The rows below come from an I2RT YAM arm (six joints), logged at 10 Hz.
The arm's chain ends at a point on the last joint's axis. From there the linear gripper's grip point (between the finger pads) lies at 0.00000 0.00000 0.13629 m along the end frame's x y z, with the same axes.
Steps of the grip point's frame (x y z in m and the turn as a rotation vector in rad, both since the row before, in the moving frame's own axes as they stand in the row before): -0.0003, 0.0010, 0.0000, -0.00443, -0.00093, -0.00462; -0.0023, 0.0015, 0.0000, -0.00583, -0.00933, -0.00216; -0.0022, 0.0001, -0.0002, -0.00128, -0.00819, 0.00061; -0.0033, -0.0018, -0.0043, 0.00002, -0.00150, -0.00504; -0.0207, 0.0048, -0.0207, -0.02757, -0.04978, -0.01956; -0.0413, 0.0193, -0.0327, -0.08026, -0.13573, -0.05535; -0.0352, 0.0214, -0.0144, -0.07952, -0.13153, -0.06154
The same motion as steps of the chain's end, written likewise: -0.0002, 0.0004, 0.0000, -0.00443, -0.00093, -0.00462; -0.0010, 0.0007, 0.0000, -0.00583, -0.00933, -0.00216; -0.0011, -0.0001, -0.0002, -0.00128, -0.00819, 0.00061; -0.0031, -0.0018, -0.0043, 0.00002, -0.00150, -0.00504; -0.0140, 0.0010, -0.0205, -0.02757, -0.04978, -0.01956; -0.0232, 0.0079, -0.0310, -0.08026, -0.13573, -0.05535; -0.0177, 0.0101, -0.0128, -0.07952, -0.13153, -0.06154
